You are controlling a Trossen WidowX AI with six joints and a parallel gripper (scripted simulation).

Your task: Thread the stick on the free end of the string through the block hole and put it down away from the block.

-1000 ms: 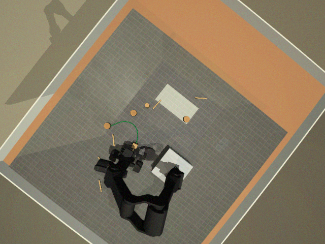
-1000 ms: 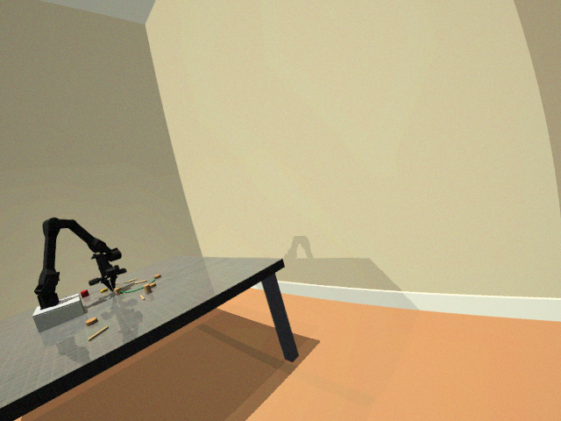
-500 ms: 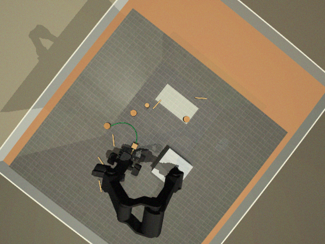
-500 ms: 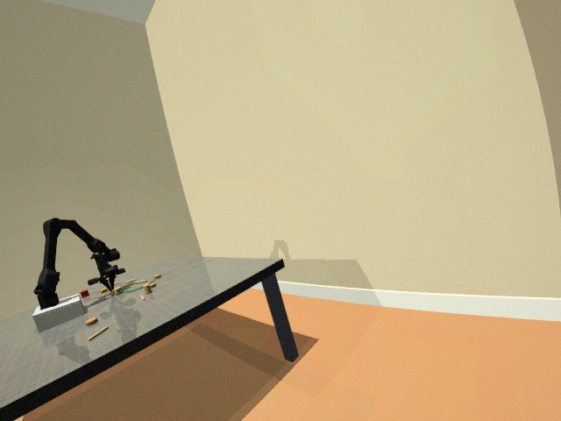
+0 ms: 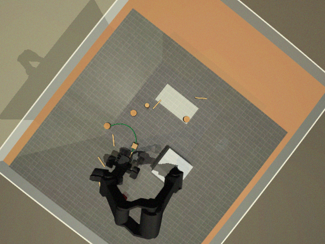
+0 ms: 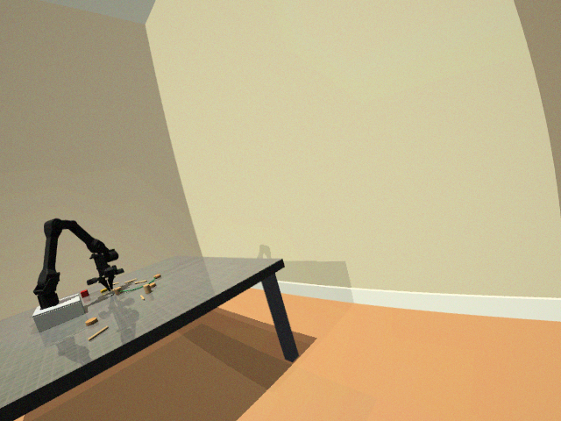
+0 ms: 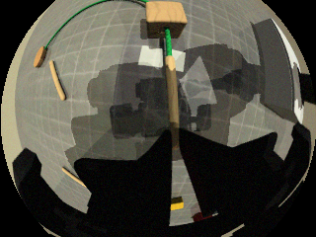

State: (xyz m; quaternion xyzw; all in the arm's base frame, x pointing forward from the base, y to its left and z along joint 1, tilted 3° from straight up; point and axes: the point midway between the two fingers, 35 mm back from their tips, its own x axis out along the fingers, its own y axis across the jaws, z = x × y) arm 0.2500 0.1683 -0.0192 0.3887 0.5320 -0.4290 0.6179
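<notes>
Now: the thin wooden stick 4 cm to the right of my gripper tip, 1 cm ahead of it and 1 cm above it. Round my gripper tip: yellow cube 12 cm to the left, 4 cm behind; then wooden block 10 cm to the right, 4 cm ahead, 1 cm above; then red cube 20 cm to the left, 15 cm behind, 1 cm above.
</notes>
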